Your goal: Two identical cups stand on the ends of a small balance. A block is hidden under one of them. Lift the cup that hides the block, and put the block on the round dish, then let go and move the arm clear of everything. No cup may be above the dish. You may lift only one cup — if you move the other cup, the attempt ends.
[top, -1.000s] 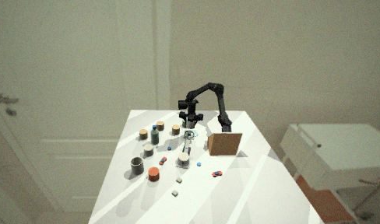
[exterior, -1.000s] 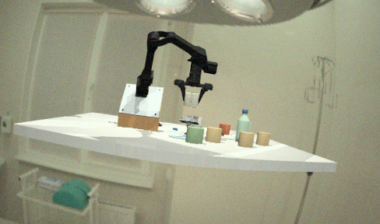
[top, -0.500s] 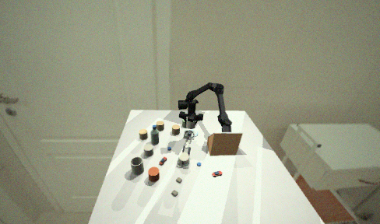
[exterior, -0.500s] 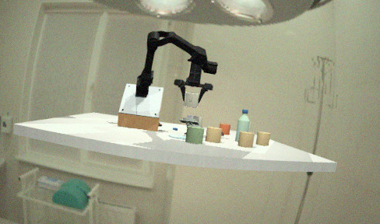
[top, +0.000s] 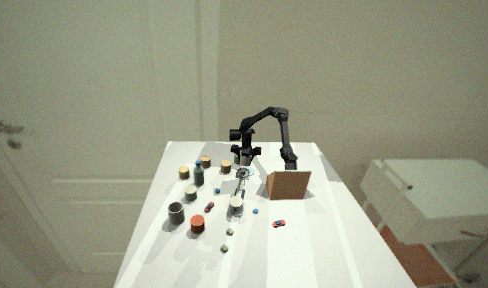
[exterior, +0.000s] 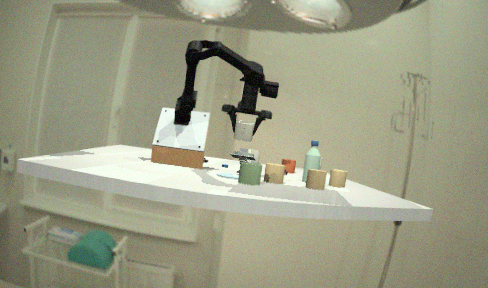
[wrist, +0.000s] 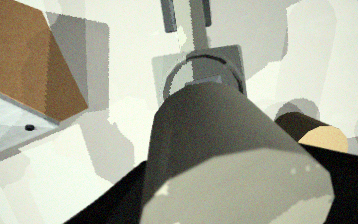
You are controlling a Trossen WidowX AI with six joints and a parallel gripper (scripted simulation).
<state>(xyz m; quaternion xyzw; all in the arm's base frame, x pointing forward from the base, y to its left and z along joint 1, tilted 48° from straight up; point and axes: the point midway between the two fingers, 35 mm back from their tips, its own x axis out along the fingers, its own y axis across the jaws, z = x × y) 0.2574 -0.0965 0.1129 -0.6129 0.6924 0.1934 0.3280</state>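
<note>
Right now the light blue round dish is 150 mm below my gripper tip, 90 mm to the right of it and 30 mm behind it. Also, from my gripper tip: orange cylinder: 390 mm to the left, 290 mm ahead, 120 mm below; bottle: 290 mm ahead, 50 mm below, 30 mm to the left.
</note>
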